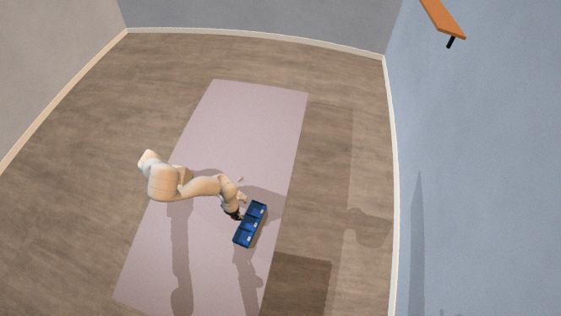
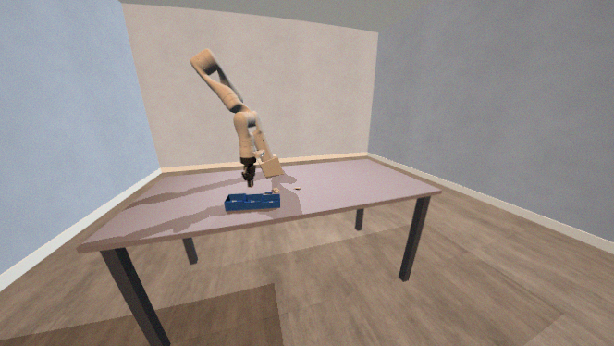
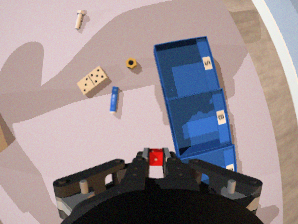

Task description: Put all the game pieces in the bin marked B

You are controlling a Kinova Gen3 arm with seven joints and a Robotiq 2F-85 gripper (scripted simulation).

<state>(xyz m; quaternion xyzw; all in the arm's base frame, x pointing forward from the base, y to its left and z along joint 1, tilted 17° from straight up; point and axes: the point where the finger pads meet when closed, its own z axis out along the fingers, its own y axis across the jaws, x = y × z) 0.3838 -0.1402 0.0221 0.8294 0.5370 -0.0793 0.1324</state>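
My gripper is now 7 cm short of the blue bin and 7 cm above it. The rest, counted from my hand: blue stick 3 cm behind, 9 cm to the left, 8 cm below; then red game piece 1 cm below; then brass ring 2 cm ahead, 13 cm to the left, 8 cm below.
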